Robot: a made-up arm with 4 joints.
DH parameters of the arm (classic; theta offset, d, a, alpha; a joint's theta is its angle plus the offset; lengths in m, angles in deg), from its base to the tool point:
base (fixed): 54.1 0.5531 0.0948 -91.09
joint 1: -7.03 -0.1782 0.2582 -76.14
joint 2: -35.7 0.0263 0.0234 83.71
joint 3: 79.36 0 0.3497 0
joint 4: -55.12 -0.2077 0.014 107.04
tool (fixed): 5.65 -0.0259 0 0
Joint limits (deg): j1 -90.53..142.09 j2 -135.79..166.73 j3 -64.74..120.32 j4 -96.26..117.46
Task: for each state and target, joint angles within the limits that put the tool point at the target. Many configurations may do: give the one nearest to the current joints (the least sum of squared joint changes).
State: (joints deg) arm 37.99 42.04 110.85 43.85
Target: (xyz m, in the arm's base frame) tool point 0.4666 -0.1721 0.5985
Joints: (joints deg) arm 39.41 16.61 117.51 44.18
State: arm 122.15 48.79 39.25 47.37
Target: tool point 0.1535 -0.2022 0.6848
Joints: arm 106.20 54.04 70.53 53.47
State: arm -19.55 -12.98 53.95 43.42
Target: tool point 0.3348 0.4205 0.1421
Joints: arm 15.71 -52.91 -1.29 37.44
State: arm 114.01 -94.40 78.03 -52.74
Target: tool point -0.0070 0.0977 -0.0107
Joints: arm 76.15 -135.79 56.92 -52.28
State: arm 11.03 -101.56 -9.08 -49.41
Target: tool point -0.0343 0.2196 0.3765
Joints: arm -4.96 -131.72 -32.07 -55.18
